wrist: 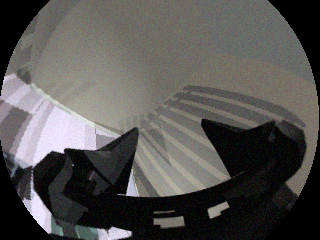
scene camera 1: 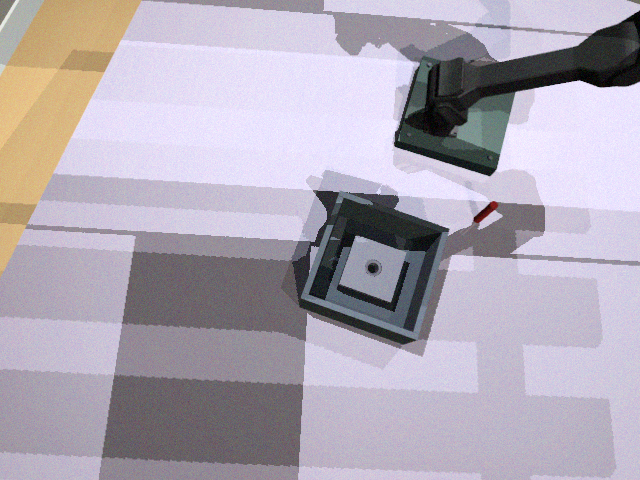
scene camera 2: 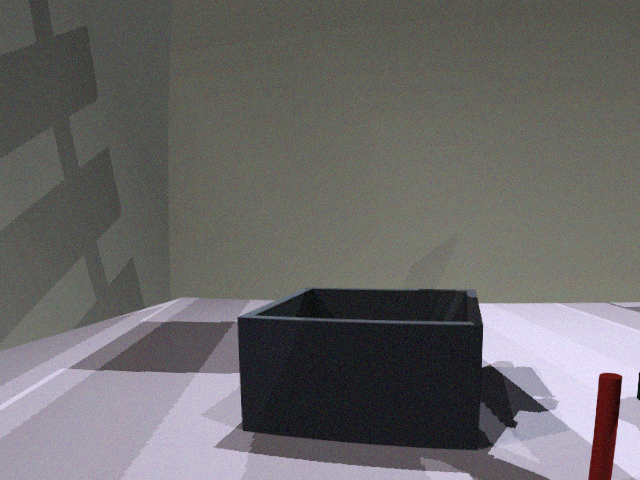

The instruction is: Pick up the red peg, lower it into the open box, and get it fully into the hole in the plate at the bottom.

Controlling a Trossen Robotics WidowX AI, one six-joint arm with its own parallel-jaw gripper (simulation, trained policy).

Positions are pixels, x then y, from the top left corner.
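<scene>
A grey plate (scene camera 1: 386, 262) is 83 cm from the lens; a dark box (scene camera 1: 401, 321) is 87 cm from the lens.
</scene>
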